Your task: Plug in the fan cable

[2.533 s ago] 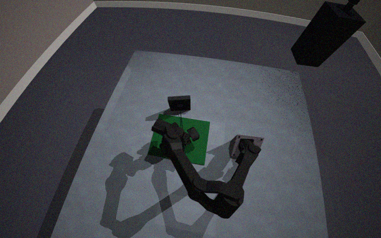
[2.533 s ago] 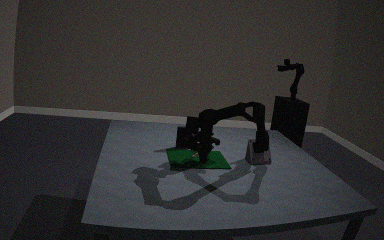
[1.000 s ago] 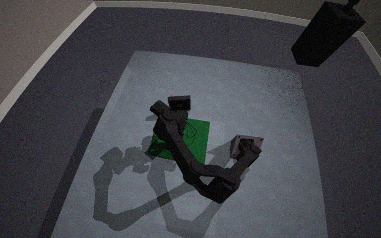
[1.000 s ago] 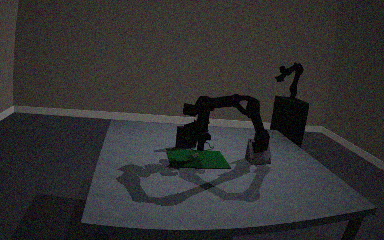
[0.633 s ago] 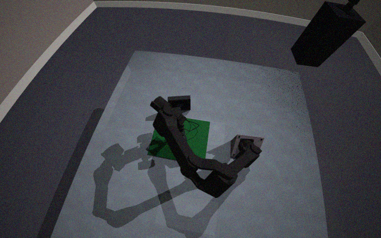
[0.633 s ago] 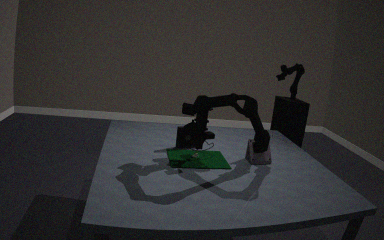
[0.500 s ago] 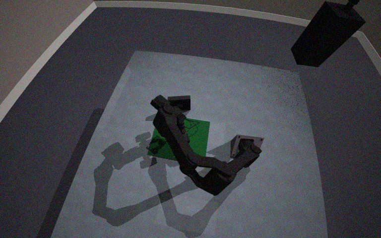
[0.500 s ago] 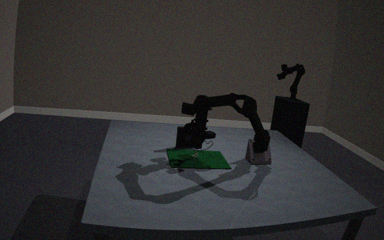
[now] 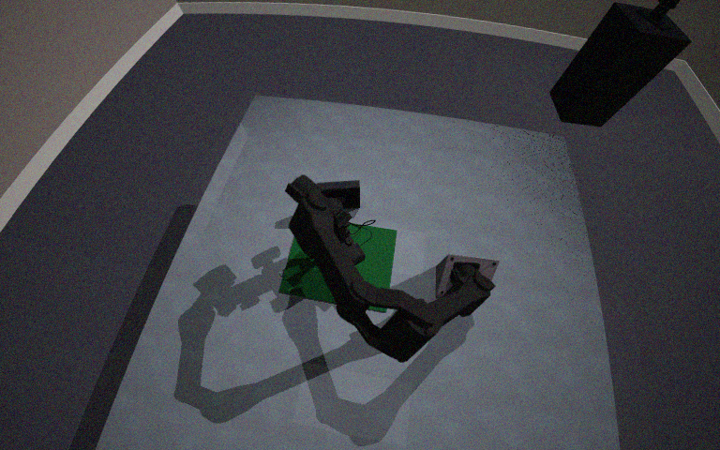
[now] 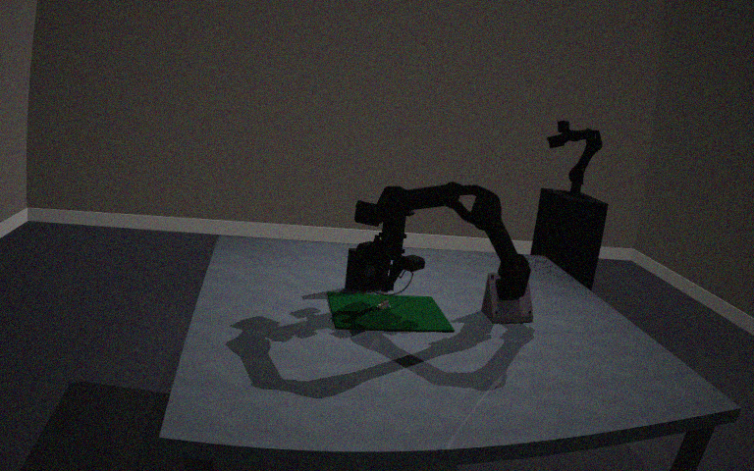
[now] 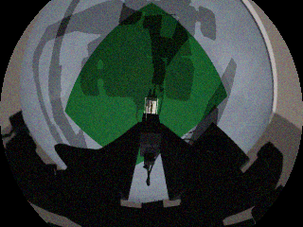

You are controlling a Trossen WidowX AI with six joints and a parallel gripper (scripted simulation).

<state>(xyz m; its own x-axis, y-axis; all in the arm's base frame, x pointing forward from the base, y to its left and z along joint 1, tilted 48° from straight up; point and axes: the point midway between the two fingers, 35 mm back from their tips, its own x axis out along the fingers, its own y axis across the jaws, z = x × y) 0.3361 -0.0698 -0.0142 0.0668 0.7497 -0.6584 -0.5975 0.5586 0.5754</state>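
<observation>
Right now the pale four-pin header is 60 mm below my gripper tip. Round my gripper tip: green board (80 mm below, 30 mm to the left); black fan (140 mm to the right, 10 mm ahead).
</observation>
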